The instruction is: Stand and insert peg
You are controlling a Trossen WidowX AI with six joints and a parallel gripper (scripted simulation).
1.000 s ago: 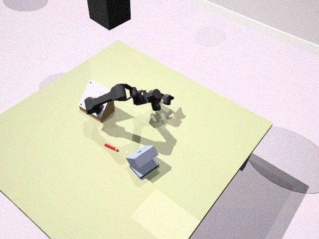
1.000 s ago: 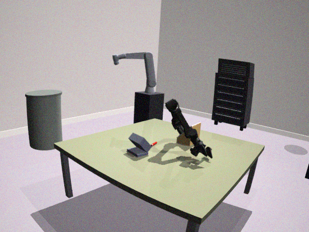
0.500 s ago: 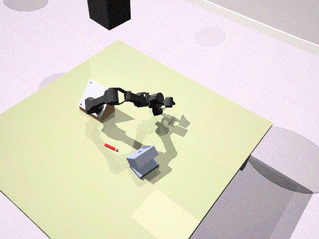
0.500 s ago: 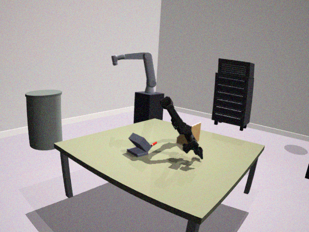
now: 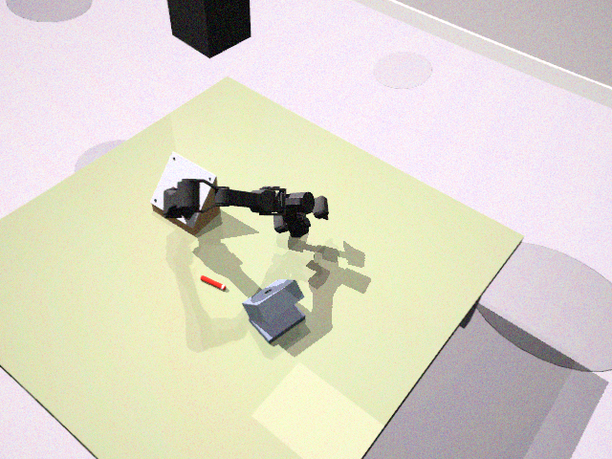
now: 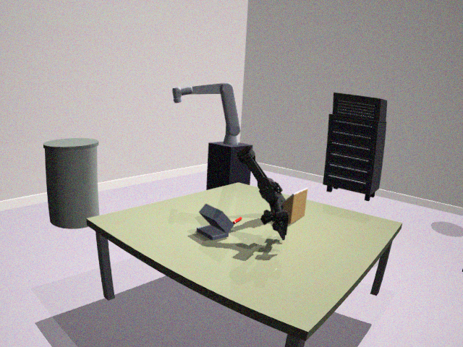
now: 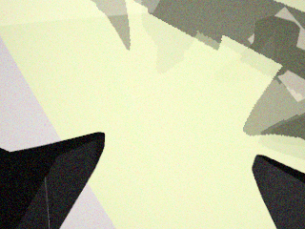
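Now: gripper tip 35 cm to the left of the red peg, 6 cm past it and 4 cm above it. Also, from my gripper tip: blue-grey sloped panel (31 cm to the right, 12 cm ahead, 3 cm above).
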